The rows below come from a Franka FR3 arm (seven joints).
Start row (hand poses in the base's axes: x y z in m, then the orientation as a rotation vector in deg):
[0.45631, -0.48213, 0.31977, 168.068, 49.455, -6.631]
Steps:
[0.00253, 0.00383, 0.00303, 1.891, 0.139, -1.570]
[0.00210, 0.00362, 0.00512, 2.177, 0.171, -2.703]
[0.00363, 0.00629, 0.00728, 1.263, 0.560, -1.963]
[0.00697, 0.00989, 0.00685, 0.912, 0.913, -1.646]
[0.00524, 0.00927, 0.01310, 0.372, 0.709, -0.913]
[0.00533, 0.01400, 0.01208, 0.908, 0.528, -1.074]
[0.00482, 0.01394, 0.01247, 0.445, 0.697, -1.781]
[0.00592, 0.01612, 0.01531, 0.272, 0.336, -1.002]
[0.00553, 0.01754, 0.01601, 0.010, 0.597, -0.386]
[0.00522, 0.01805, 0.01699, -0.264, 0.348, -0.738]
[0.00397, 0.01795, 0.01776, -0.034, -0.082, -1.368]
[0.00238, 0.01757, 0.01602, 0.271, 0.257, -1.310]
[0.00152, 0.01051, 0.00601, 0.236, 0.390, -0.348]
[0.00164, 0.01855, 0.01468, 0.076, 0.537, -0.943]
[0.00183, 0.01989, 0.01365, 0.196, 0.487, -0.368]
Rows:
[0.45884, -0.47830, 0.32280, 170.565, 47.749, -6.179]
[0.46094, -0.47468, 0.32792, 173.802, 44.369, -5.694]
[0.46457, -0.46839, 0.33520, -174.162, -41.367, 6.055]
[0.47154, -0.45850, 0.34205, -173.566, -38.650, 7.048]
[0.47678, -0.44923, 0.35515, -173.287, -37.156, 7.947]
[0.48211, -0.43523, 0.36723, -172.572, -35.372, 8.365]
[0.48693, -0.42129, 0.37970, -172.411, -32.568, 9.156]
[0.49285, -0.40517, 0.39501, -172.293, -30.998, 9.507]
[0.49838, -0.38763, 0.41102, -172.219, -30.358, 10.370]
[0.50360, -0.36958, 0.42801, -172.539, -29.226, 10.924]
[0.50757, -0.35163, 0.44577, -172.851, -27.161, 10.721]
[0.50995, -0.33406, 0.46179, -172.751, -25.140, 10.939]
[0.51147, -0.32355, 0.46780, -172.486, -24.570, 11.432]
[0.51311, -0.30500, 0.48248, -172.427, -23.092, 12.142]
[0.51494, -0.28511, 0.49613, -172.173, -22.489, 12.788]

